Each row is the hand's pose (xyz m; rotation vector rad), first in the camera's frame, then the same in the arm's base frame.
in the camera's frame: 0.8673 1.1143 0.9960 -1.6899 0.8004 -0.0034
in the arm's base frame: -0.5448 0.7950 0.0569 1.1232 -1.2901 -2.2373
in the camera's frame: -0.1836 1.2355 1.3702 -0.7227 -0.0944 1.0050
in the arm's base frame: 0.4169 1.0547 0.5735 0.7153 1.8770 1.9672
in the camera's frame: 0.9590 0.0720 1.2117 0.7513 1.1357 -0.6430
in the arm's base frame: -0.1438 0.0418 -0.5858 1.0123 -2.6554 0.7346
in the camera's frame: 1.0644 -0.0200 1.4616 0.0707 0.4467 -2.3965
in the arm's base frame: -0.0491 0.1048 -0.8487 -2.4663 0.8308 -0.7266
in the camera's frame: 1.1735 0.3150 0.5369 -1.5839 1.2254 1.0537
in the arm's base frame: -0.7717 -0.1115 -0.2081 0.0220 -1.0129 -1.9420
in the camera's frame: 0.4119 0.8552 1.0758 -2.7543 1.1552 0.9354
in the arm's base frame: -0.0717 0.6014 0.1970 0.3334 0.2023 -2.1028
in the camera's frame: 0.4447 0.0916 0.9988 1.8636 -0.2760 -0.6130
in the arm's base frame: 0.1133 -0.0794 -0.1068 0.0672 1.6079 -1.5851
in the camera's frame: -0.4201 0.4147 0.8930 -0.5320 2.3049 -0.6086
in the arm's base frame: 0.5935 0.0970 0.6689 1.2582 -1.2313 -0.2842
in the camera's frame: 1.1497 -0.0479 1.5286 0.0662 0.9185 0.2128
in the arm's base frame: -0.0654 0.1214 -0.9582 0.2629 -2.8322 -0.6256
